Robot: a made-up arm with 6 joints. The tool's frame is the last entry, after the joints. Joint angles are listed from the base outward. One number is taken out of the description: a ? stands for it. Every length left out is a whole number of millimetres.
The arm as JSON. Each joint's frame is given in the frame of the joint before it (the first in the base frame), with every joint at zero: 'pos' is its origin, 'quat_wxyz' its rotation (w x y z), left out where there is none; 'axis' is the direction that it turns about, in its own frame. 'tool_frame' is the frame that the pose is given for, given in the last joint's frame.
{
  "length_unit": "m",
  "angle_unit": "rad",
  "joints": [
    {
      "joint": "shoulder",
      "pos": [
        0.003,
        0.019,
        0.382
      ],
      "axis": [
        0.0,
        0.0,
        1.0
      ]
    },
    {
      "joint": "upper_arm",
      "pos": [
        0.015,
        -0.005,
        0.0
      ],
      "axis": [
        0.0,
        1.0,
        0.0
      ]
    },
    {
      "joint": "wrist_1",
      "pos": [
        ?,
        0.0,
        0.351
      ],
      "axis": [
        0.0,
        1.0,
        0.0
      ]
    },
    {
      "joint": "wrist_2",
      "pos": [
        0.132,
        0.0,
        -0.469
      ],
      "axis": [
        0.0,
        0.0,
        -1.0
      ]
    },
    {
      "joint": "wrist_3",
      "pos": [
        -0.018,
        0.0,
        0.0
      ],
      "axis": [
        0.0,
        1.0,
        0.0
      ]
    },
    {
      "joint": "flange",
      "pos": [
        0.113,
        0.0,
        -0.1
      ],
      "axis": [
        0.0,
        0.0,
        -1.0
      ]
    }
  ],
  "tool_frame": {
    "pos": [
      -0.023,
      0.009,
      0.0
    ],
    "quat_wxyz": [
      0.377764,
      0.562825,
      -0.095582,
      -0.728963
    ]
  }
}
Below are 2 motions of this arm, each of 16 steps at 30 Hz.
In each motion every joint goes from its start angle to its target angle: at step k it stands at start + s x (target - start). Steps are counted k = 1, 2, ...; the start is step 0. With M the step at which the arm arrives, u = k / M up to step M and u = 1 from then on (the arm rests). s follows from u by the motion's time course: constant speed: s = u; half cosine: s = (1 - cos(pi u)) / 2; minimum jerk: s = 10 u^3 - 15 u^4 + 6 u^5.
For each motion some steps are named. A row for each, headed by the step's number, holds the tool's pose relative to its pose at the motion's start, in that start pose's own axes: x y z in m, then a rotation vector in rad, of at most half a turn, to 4 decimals.
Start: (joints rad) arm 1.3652 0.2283 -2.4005 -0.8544 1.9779 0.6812
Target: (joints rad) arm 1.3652 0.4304 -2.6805 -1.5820 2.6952 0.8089
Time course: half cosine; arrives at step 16
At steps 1, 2, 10, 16:
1: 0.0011 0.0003 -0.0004 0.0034 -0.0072 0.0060
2: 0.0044 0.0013 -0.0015 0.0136 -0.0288 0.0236
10: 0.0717 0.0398 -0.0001 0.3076 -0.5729 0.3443
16: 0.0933 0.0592 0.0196 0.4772 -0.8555 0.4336

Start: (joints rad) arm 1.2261 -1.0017 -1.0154 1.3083 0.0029 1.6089
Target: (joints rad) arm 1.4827 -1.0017 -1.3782 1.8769 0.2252 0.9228
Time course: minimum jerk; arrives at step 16
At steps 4, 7, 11, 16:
4: 0.0014 -0.0040 0.0151 -0.0259 -0.0461 0.0215
7: 0.0022 -0.0138 0.0577 -0.1072 -0.1794 0.0687
11: -0.0090 -0.0274 0.1281 -0.2613 -0.4052 0.0960
16: -0.0191 -0.0329 0.1579 -0.3316 -0.5020 0.0862

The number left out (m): 0.046
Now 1 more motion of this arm.
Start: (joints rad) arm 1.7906 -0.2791 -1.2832 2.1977 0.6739 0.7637
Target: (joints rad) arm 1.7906 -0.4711 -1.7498 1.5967 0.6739 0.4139
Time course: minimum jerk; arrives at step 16
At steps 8, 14, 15, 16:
8: 0.0091 -0.0783 0.2035 -0.5335 0.2041 0.2184
14: -0.0034 -0.0930 0.4160 -1.0483 0.4795 0.3464
15: -0.0040 -0.0925 0.4221 -1.0627 0.4886 0.3488
16: -0.0041 -0.0924 0.4231 -1.0650 0.4900 0.3492

